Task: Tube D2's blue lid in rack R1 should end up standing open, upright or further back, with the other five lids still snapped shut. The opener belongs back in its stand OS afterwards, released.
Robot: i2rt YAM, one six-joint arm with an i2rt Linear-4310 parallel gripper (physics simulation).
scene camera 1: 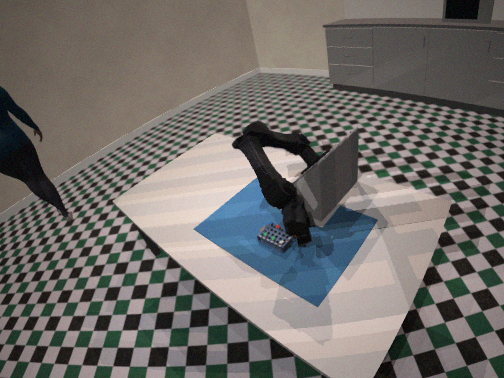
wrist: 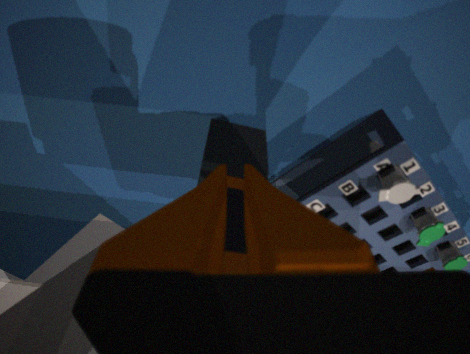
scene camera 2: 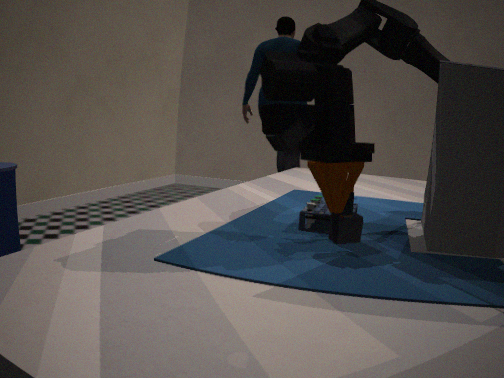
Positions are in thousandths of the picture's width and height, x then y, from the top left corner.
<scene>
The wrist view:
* my gripper: 501, 499
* dark block with orange top: 501, 716, gripped by my gripper
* dark opener stand: 501, 411
</scene>
